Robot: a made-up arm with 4 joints.
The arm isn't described. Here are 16 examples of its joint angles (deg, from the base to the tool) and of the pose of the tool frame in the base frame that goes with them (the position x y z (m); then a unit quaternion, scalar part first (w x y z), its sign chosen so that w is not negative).
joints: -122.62 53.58 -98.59 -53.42
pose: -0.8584 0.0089 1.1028 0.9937 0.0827 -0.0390 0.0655
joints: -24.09 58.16 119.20 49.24
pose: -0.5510 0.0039 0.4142 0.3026 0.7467 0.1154 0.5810
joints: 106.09 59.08 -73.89 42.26
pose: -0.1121 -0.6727 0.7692 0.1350 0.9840 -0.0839 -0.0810
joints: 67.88 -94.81 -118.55 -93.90
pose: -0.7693 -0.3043 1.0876 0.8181 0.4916 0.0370 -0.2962
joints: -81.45 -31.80 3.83 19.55
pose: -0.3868 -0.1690 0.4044 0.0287 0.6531 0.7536 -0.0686
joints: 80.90 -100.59 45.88 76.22
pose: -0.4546 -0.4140 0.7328 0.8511 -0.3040 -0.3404 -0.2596
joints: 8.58 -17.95 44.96 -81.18
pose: -0.0867 -0.2514 0.5122 0.4720 -0.2675 0.8400 -0.0054
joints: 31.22 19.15 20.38 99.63
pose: -0.2099 -0.2672 0.4050 0.3086 0.9238 -0.2128 -0.0780
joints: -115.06 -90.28 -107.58 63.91
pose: -0.2585 -0.2268 0.3484 0.0714 0.4711 0.1026 -0.8732
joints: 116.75 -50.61 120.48 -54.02
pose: -0.3999 -0.5709 0.6528 0.0815 0.5133 -0.2936 0.8023
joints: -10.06 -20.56 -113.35 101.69
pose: -0.1674 -0.5655 0.2351 0.2122 -0.2772 0.5163 0.7820
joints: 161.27 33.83 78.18 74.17
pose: -0.3562 -0.5931 0.8773 0.9245 -0.2257 -0.1637 0.2600
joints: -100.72 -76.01 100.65 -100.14
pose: -0.6849 -0.1317 0.6570 0.3519 -0.7851 0.2528 0.4427
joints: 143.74 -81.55 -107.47 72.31
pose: -0.5750 -0.0137 0.7730 0.0223 0.0926 -0.7330 0.6735
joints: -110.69 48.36 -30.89 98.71
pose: -0.4212 0.0538 0.8042 0.4950 -0.0128 -0.4494 0.7436
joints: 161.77 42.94 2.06 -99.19
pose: -0.2910 -0.1653 1.1563 0.7005 -0.2862 0.3918 -0.5233
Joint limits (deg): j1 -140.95..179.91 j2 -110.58..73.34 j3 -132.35..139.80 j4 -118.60..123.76
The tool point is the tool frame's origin. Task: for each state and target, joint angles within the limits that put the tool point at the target. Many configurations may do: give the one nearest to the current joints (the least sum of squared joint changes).
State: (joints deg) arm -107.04 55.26 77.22 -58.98
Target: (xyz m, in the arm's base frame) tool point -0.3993 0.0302 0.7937
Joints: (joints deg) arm -129.00 59.51 35.22 -50.41
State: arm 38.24 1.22 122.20 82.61
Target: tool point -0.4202 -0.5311 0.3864
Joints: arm 22.32 -23.44 105.85 58.23
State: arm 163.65 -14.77 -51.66 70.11
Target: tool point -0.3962 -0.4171 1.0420
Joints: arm 136.90 6.30 -59.20 76.48
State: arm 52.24 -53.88 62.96 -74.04
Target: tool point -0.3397 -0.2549 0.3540
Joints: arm 16.40 -43.27 96.66 -80.58
